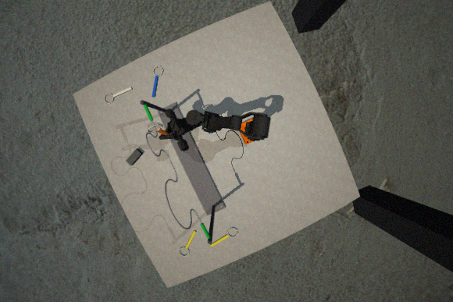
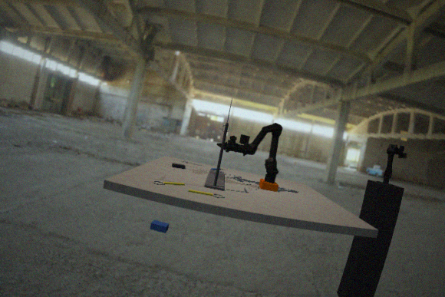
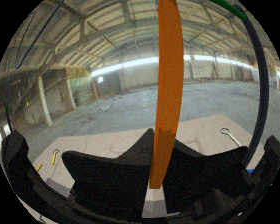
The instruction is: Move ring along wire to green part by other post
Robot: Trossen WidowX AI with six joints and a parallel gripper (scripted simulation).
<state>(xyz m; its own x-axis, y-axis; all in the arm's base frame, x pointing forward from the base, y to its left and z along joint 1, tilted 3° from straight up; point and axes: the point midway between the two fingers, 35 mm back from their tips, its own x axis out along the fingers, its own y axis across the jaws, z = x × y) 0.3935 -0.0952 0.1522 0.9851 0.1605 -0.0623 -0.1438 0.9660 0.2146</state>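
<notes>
Right now my gripper tip is 4 cm past the orange-handled ring, 2 cm to the left of it and 8 cm below it. The rest, counted from my gripper tip: white-handled ring 26 cm ahead, 32 cm to the right, 22 cm below; then blue-handled ring 34 cm to the right, 22 cm below; then dark block 24 cm ahead, 5 cm to the left, 21 cm below.
</notes>
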